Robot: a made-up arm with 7 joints. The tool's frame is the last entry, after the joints.
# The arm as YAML. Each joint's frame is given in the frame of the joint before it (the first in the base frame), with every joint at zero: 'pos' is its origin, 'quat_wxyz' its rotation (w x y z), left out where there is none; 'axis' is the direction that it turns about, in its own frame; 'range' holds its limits. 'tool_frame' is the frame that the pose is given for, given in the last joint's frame.
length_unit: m
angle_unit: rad
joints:
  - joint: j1
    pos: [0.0, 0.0, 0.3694]
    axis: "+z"
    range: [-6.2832, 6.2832]
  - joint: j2
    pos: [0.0, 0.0, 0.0]
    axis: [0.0, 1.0, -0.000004]
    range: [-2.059, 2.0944]
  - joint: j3
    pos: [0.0, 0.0, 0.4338]
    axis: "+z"
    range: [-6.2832, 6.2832]
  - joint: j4
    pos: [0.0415, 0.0, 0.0]
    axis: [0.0, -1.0, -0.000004]
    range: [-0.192, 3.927]
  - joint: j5
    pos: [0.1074, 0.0, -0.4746]
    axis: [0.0, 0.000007, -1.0]
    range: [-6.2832, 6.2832]
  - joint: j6
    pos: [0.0, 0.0, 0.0]
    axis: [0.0, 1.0, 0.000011]
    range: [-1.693, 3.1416]
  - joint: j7
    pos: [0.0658, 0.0, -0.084]
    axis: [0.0, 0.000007, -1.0]
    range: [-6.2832, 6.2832]
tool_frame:
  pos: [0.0, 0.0, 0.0]
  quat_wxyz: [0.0, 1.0, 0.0, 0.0]
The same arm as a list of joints. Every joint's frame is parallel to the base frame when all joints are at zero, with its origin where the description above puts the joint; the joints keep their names.
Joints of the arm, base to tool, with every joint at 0 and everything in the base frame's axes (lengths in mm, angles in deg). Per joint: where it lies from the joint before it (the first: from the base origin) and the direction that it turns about. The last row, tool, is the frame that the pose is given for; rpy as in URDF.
j1: offset 0 0 369.4 axis +z
j2: offset 0 0 0 axis +y
j3: offset 0 0 433.8 axis +z
j4: offset 41.5 0 0 axis -y
j5: offset 107.4 0 -474.6 axis -z
j6: offset 0 0 0 axis +y
j7: offset 65.8 0 -84 axis -z
tool: offset 0 0 0 rpy 180 0 0
Joint limits (deg, base to tool): -360..360 -117.97..120 -360..360 -11..225 -360..360 -97..180 -360..360

